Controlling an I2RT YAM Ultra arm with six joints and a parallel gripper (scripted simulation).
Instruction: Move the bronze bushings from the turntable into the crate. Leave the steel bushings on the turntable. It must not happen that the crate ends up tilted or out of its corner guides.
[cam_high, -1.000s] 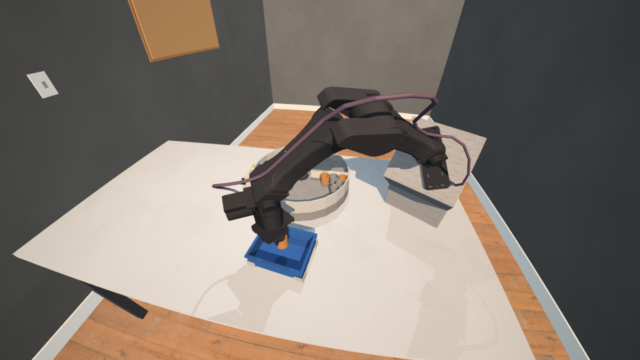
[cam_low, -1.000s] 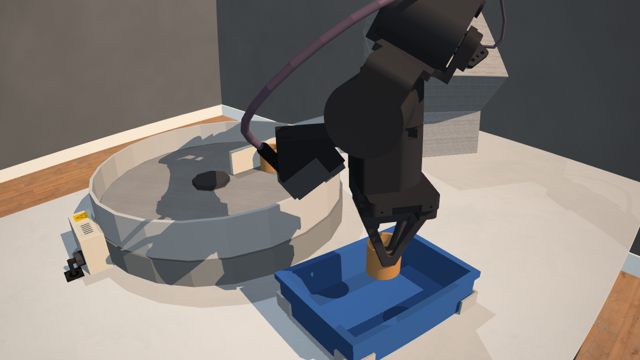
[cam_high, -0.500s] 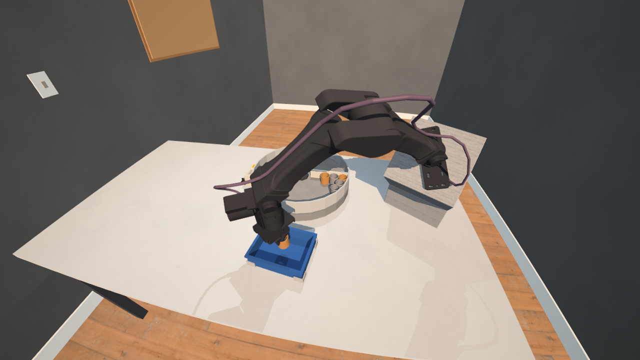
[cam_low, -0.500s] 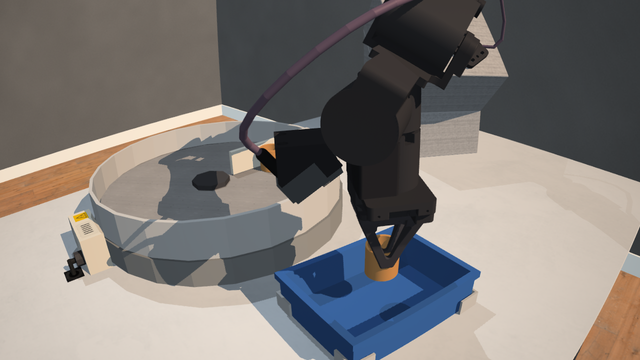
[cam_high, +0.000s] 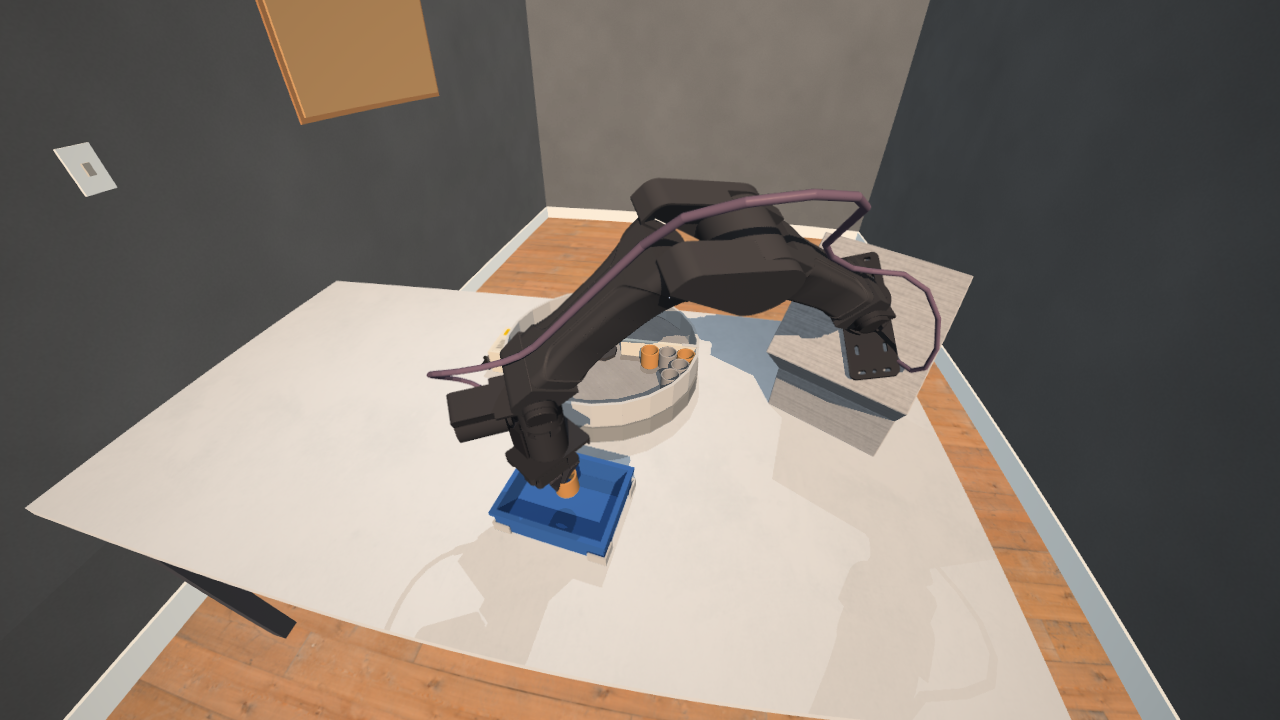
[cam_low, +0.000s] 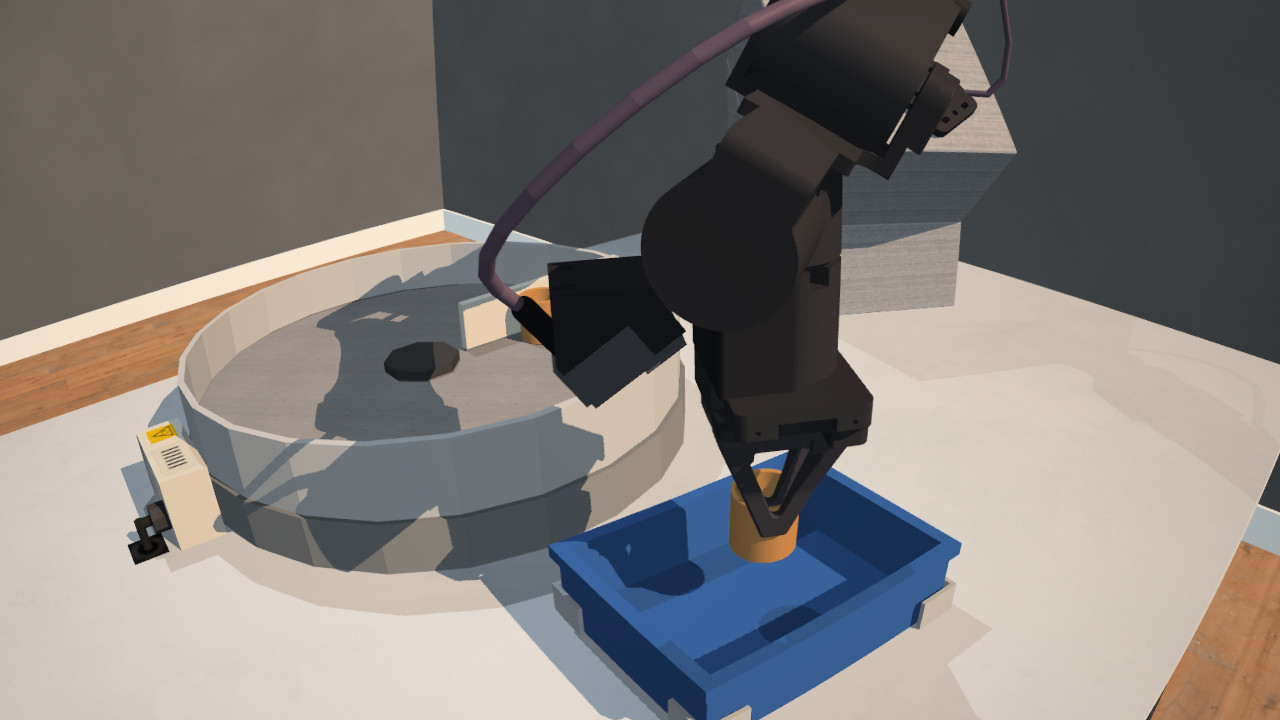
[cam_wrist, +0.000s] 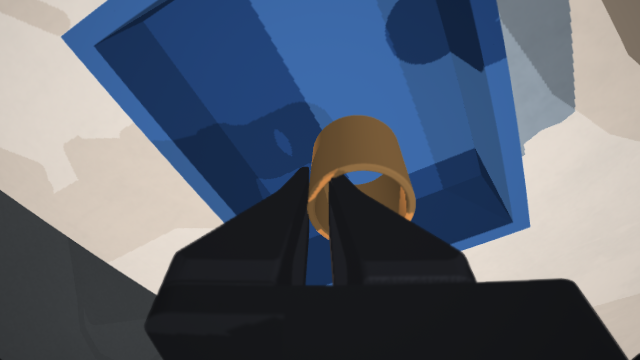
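The blue crate is 60 mm below my hand and 10 mm to the right of it. The rest, counted from my hand: round turntable: 360 mm to the right, 60 mm ahead, 30 mm below.
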